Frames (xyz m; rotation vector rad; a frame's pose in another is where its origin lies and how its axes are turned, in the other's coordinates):
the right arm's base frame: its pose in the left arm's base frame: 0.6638 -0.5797 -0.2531 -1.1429 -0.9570 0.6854
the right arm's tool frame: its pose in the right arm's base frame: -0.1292 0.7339 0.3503 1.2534 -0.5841 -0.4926
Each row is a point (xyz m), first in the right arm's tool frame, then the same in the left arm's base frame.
Working: the right arm's tool frame: its pose in the left arm's base frame: 0.3060 -0.3217 -0.9484 0.4127 -0.9569 0.9897

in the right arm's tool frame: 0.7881 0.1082 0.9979
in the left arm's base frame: -0.1118 -0.5391 0.2377
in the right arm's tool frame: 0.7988 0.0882 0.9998
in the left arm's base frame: -0.0936 -0.5452 0.2498
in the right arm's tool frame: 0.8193 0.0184 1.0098
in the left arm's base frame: -0.0351 -0.5775 0.2802
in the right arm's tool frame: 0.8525 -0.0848 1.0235
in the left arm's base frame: 0.0526 -0.6231 0.3269
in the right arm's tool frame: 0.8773 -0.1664 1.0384
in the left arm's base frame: 0.1196 -0.6627 0.3648
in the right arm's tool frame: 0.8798 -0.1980 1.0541
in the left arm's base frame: 0.1393 -0.6884 0.3790
